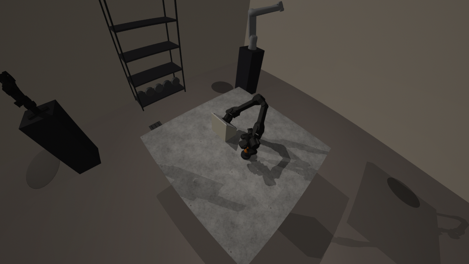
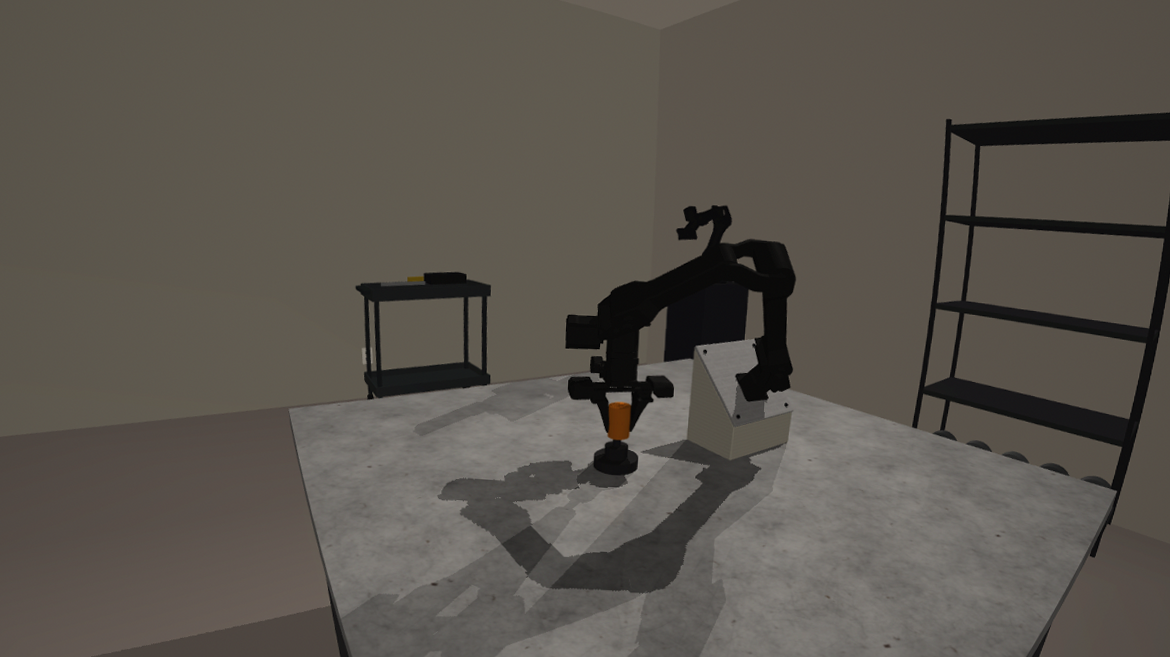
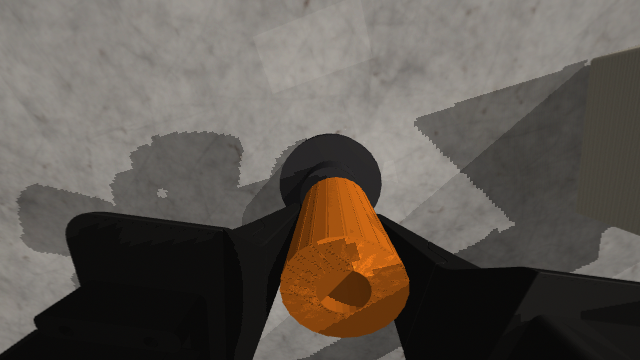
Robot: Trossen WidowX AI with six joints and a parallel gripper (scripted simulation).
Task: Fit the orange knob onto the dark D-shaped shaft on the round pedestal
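Now: the orange knob 2 cm above my gripper tip. Round my gripper tip: dark round pedestal (4 cm below).
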